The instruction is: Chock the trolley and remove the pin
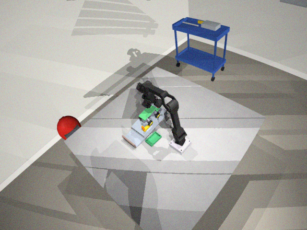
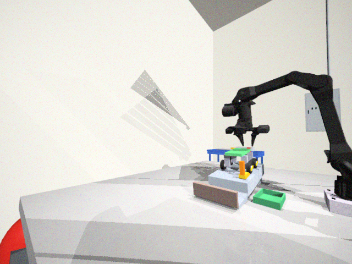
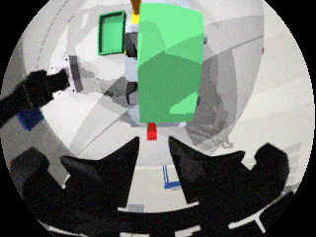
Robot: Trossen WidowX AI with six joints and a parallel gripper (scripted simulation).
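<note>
Right now my gripper tip is 1 cm past the red-headed stop pin, 1 cm to the left of it and 5 cm above it. Also, from my gripper tip: trolley (3 cm ahead, 8 cm to the left, 6 cm below); then grey ramp (3 cm ahead, 8 cm to the left, 13 cm below); then yellow chock (1 cm ahead, 18 cm to the left, 9 cm below).
</note>
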